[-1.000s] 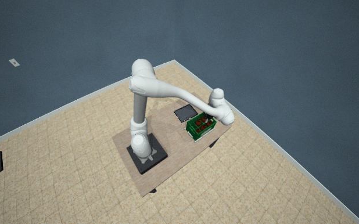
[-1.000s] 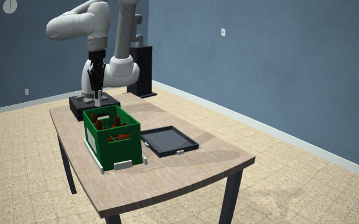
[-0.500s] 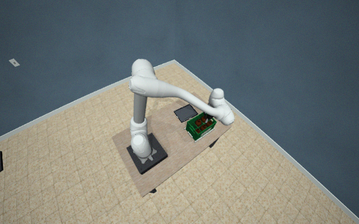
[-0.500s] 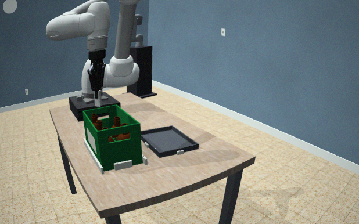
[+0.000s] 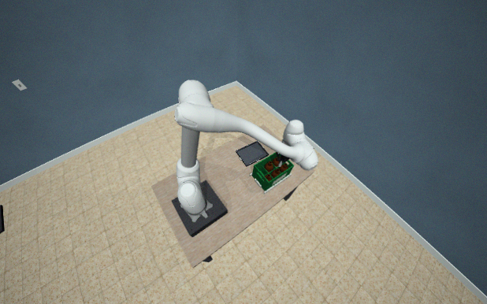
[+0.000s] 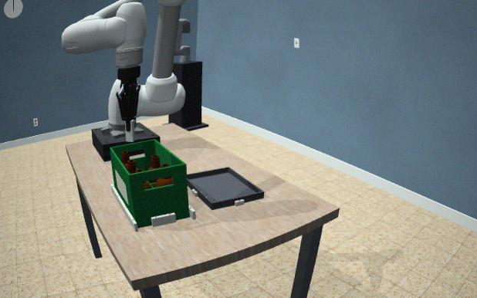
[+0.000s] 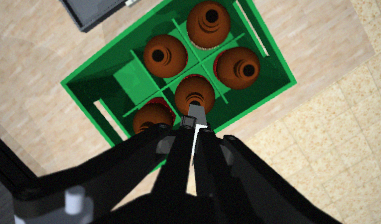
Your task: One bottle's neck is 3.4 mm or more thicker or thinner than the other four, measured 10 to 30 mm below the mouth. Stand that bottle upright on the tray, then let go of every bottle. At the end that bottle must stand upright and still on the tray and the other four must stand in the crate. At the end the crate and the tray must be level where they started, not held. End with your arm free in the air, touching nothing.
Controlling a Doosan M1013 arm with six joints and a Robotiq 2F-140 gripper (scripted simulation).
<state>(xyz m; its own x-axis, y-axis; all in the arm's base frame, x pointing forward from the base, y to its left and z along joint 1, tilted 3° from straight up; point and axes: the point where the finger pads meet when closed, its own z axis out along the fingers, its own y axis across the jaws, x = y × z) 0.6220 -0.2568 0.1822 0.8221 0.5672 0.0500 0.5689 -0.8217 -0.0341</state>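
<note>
Right now my hand is 180 mm above the green crate, 40 mm to the right of it and 10 mm short of it. Also, from my hand: dark tray 310 mm to the left, 250 mm below, 60 mm ahead; brown bottle 170 mm below, 100 mm ahead, 70 mm to the left.
</note>
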